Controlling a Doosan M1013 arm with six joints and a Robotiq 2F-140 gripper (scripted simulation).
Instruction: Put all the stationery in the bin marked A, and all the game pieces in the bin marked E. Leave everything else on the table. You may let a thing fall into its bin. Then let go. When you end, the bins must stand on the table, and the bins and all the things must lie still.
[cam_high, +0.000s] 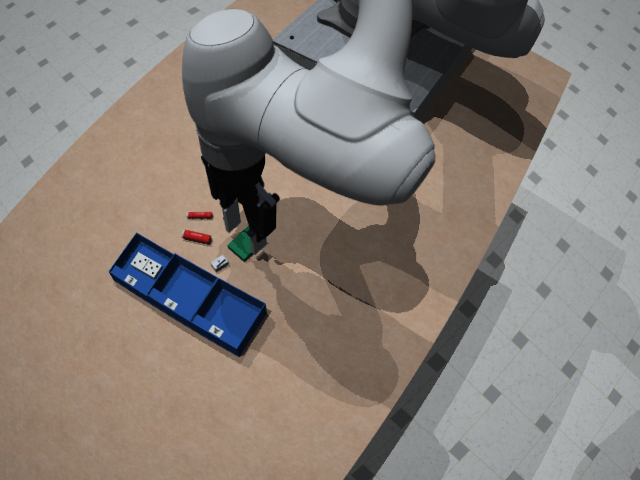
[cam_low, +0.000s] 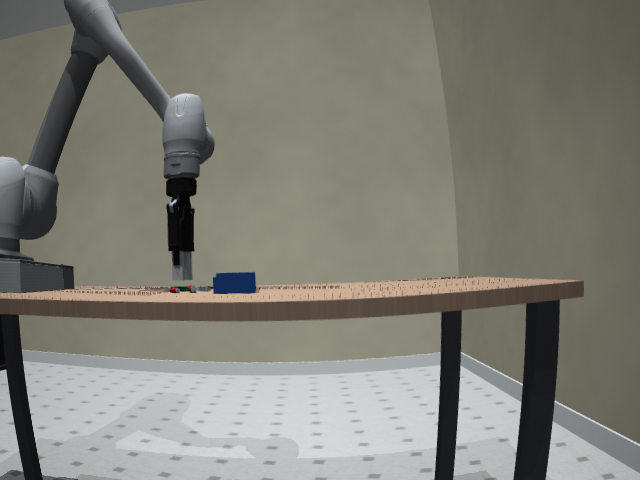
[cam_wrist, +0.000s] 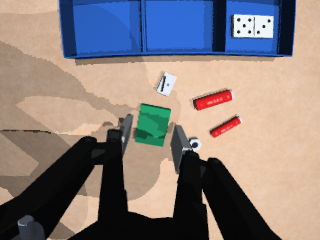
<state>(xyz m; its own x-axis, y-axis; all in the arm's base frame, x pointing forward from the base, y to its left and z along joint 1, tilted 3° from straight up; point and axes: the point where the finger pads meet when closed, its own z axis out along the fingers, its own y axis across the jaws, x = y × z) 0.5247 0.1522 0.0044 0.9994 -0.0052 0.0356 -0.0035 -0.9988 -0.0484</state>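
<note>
The green flat block lies 5 cm below my hand. Also, from my hand: grey nut: 2 cm behind, 6 cm to the right, 5 cm below; then red thing: 2 cm ahead, 10 cm to the right, 5 cm below; then grey clip-like piece: 5 cm ahead, 1 cm to the right, 5 cm below.
</note>
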